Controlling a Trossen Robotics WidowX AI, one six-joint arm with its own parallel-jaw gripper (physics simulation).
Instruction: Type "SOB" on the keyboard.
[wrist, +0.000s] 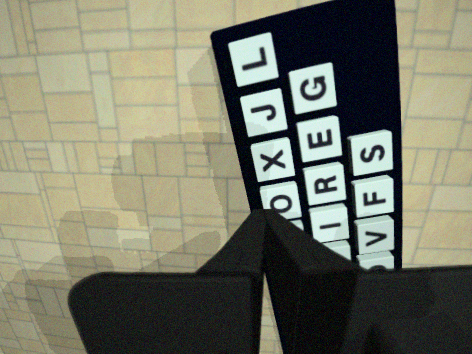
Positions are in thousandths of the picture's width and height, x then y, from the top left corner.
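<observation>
I can see a g key (662, 250) here, and an e key (677, 391) too. There is also an s key (787, 431), together with an x key (577, 451) and an r key (688, 518). An o key (601, 558) is in my sight as well, and so is my own gripper (556, 617).
</observation>
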